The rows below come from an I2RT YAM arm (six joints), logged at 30 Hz.
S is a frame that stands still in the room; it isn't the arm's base.
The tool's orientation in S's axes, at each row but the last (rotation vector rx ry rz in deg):
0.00, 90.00, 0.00
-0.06, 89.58, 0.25
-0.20, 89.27, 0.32
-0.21, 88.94, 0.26
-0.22, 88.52, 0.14
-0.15, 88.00, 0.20
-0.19, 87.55, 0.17
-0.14, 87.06, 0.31
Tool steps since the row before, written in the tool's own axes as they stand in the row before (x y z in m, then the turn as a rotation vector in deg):
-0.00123, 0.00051, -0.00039, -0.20, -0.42, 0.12
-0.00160, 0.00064, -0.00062, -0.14, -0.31, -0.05
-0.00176, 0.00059, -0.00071, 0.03, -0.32, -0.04
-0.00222, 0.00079, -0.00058, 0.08, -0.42, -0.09
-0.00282, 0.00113, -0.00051, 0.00, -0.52, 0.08
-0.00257, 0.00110, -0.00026, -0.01, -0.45, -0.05
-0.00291, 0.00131, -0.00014, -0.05, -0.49, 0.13
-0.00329, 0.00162, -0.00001, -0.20, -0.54, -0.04
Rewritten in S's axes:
-0.00039, 0.00051, 0.00123, 0.12, -0.42, 0.20
-0.00063, 0.00063, 0.00160, -0.05, -0.31, 0.14
-0.00074, 0.00058, 0.00175, -0.04, -0.32, -0.03
-0.00063, 0.00079, 0.00221, -0.09, -0.42, -0.08
-0.00059, 0.00113, 0.00280, 0.08, -0.52, 0.00
-0.00035, 0.00110, 0.00256, -0.05, -0.45, 0.01
-0.00027, 0.00131, 0.00290, 0.13, -0.49, 0.06
-0.00019, 0.00161, 0.00329, -0.05, -0.54, 0.20

